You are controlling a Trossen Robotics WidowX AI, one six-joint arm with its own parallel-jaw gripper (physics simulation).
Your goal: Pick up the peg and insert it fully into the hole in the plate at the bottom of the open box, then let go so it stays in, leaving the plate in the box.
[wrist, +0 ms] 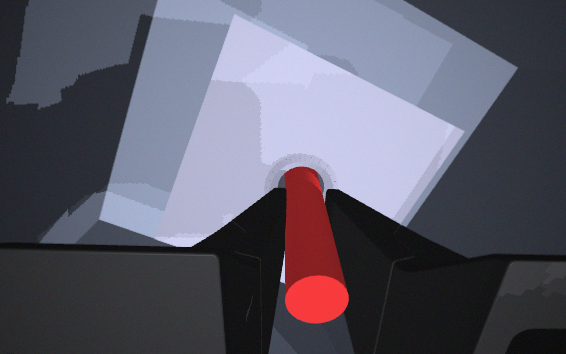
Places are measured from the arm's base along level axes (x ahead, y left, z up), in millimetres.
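Pixels of known places: gripper, fingertip midpoint: [305, 201].
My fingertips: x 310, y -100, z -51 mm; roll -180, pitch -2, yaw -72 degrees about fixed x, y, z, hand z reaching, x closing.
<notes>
Behind a point stands the place of what it marks.
My gripper [305, 201] @[x 310, y -100, z -51 mm] is shut on the red peg [310, 235] @[x 314, y -97, z -23 mm], with a black finger on each side of it. The peg's bright near end faces the camera, and its far end points down at the hole. The pale plate [350, 135] @[x 334, y -110, z -64 mm] lies at the bottom of the open box [135, 130] @[x 292, y -19, z -114 mm], turned at an angle in view. The peg's far end covers most of the hole [281, 180], with slim dark edges of it showing at either side. Whether the tip is above the hole or a little inside it cannot be told. The fingers hide the plate's near part.
The box's translucent walls rise around the plate, with one corner at the upper right and another at the lower left. The dark floor surface [520, 165] @[x 344, y -189, z -75 mm] shows outside the box. Lighter patches and shadows lie at the upper left.
</notes>
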